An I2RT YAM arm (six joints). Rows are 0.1 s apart.
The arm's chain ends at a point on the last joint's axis. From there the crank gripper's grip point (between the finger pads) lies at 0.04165 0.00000 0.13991 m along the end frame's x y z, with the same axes.
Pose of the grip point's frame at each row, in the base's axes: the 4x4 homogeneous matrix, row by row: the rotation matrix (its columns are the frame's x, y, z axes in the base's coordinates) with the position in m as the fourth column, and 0 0 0 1 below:
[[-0.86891, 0.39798, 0.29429, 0.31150], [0.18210, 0.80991, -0.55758, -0.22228], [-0.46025, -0.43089, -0.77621, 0.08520], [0, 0, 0, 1]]
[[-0.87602, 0.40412, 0.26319, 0.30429], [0.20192, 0.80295, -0.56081, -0.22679], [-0.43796, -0.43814, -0.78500, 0.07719], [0, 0, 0, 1]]
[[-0.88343, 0.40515, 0.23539, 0.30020], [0.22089, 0.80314, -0.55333, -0.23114], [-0.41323, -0.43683, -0.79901, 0.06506], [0, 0, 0, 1]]
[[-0.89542, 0.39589, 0.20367, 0.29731], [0.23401, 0.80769, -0.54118, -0.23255], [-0.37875, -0.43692, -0.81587, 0.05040], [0, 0, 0, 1]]
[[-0.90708, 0.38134, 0.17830, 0.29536], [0.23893, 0.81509, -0.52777, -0.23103], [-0.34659, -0.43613, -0.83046, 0.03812], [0, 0, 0, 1]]
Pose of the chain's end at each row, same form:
[[-0.86891, 0.39798, 0.29429, 0.30652], [0.18210, 0.80991, -0.55758, -0.15185], [-0.46025, -0.43089, -0.77621, 0.21297], [0, 0, 0, 1]]
[[-0.87602, 0.40412, 0.26319, 0.30395], [0.20192, 0.80295, -0.56081, -0.15674], [-0.43796, -0.43814, -0.78500, 0.20526], [0, 0, 0, 1]]
[[-0.88343, 0.40515, 0.23539, 0.30406], [0.22089, 0.80314, -0.55333, -0.16292], [-0.41323, -0.43683, -0.79901, 0.19406], [0, 0, 0, 1]]
[[-0.89542, 0.39589, 0.20367, 0.30611], [0.23401, 0.80769, -0.54118, -0.16658], [-0.37875, -0.43692, -0.81587, 0.18032], [0, 0, 0, 1]]
[[-0.90708, 0.38134, 0.17830, 0.30819], [0.23893, 0.81509, -0.52777, -0.16714], [-0.34659, -0.43613, -0.83046, 0.16875], [0, 0, 0, 1]]

